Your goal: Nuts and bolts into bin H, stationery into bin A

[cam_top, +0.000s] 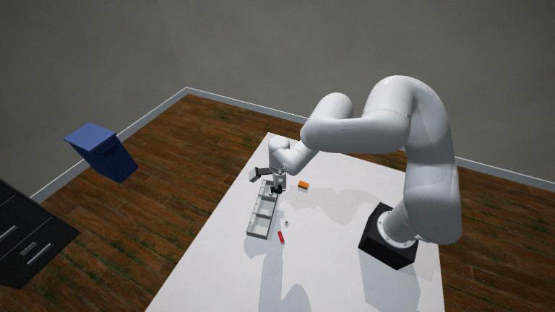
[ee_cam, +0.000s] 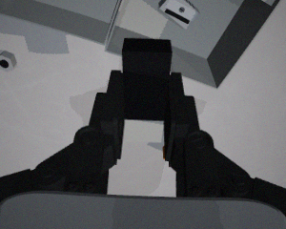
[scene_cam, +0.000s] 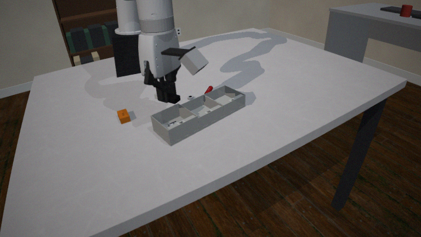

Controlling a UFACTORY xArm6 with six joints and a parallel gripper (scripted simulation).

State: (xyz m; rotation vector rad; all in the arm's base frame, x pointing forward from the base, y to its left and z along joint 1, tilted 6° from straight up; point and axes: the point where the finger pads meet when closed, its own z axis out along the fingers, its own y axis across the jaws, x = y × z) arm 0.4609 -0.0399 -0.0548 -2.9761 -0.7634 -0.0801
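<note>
Now: hand 100 mm to the right of the hex nut, 90 mm above it and 80 mm past it. The rest, counted from my hand: grey three-compartment bin row: 80 mm to the left, 70 mm below, 30 mm ahead; then orange block: 110 mm to the right, 100 mm behind, 80 mm below; then black block: 20 mm below, 10 mm behind.
</note>
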